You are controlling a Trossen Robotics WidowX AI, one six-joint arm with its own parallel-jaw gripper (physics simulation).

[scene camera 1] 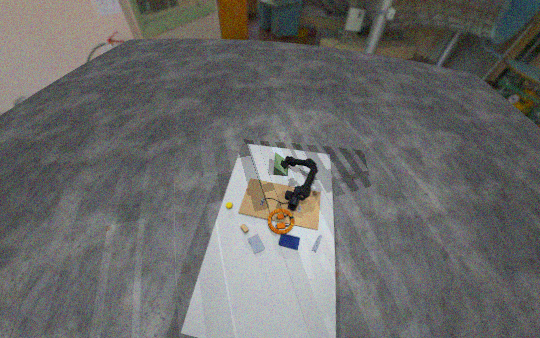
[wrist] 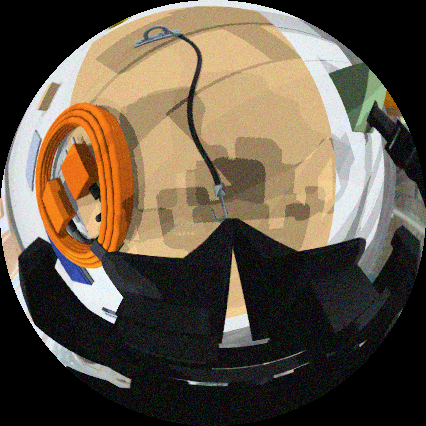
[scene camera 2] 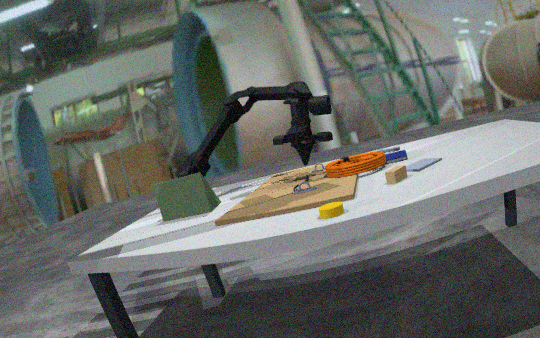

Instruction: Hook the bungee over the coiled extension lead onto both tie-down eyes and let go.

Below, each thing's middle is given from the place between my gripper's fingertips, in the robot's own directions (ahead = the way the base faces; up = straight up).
The orange coiled extension lead (scene camera 2: 346,166) is 17 cm ahead of my hand, 6 cm to the right of it and 2 cm below it.
